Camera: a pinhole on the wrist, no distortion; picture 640 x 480 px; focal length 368.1 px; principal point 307.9 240.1 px. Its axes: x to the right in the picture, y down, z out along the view. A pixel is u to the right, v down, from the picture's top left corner.
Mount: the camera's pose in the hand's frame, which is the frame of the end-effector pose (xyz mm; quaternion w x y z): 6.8 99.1 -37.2 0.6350 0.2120 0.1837 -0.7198
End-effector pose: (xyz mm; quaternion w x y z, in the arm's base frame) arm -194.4 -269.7 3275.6 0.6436 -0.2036 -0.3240 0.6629
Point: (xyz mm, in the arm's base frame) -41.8 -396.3 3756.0
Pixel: 515.3 237.7
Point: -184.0 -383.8 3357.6
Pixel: 491.9 72.2
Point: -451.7 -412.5 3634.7
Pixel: 222.9 205.5
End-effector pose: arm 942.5 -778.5 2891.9 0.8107 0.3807 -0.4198 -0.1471
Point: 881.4 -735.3 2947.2
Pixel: 218.0 101.2
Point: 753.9 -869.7 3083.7
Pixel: 68.5 299.6
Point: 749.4 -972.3 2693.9
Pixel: 498.5 162.5
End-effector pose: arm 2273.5 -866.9 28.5 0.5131 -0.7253 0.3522 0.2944
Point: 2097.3 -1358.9 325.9
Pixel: behind the camera
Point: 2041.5 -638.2 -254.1
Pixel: outside the picture
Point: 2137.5 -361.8 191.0
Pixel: 262.0 37.3
